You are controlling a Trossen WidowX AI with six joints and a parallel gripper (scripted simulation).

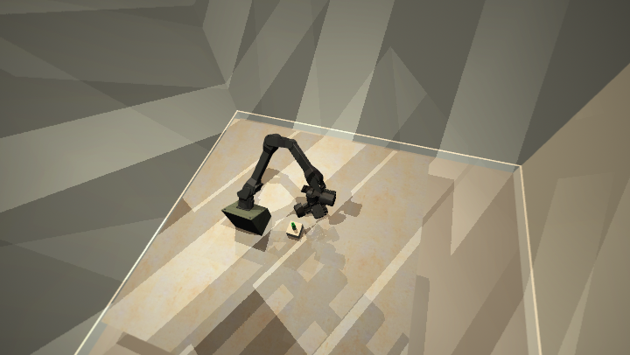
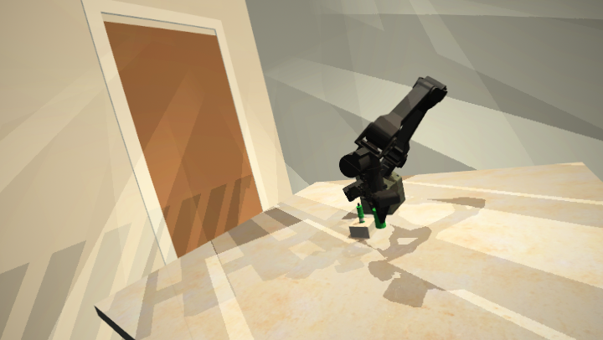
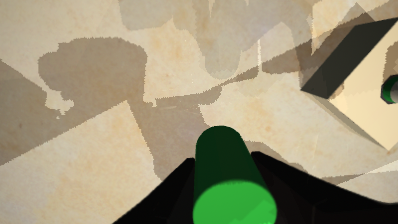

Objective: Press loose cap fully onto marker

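My gripper tip is 80 mm past the white holder block, 90 mm to the left of it and 60 mm above it. Also, from my gripper tip: green cap: 10 mm above.
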